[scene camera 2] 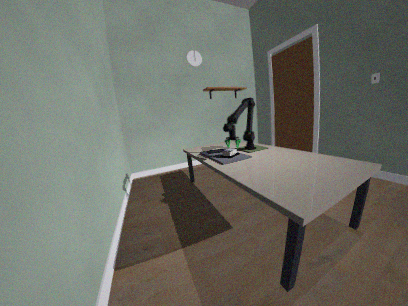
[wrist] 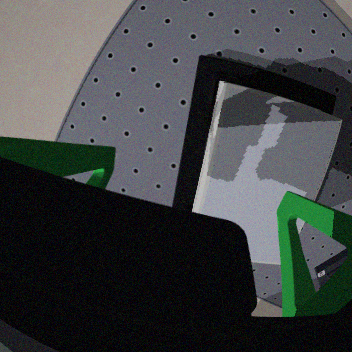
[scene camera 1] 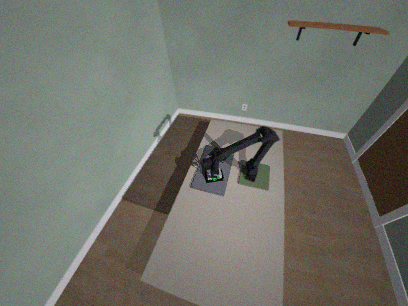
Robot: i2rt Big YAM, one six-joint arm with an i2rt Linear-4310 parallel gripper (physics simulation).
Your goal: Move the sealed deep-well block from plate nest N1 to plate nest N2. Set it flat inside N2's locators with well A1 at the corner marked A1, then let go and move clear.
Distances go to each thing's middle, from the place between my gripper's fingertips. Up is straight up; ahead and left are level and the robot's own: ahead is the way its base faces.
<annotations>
Now: the pale grey block (wrist: 259,145) 20 mm ahead of my hand, 40 mm to the right of it and 50 mm below it. From my hand the other things lie so: grey perforated plate (scene camera 1: 219,187): 50 mm ahead, 140 mm to the right, 80 mm below.
</annotations>
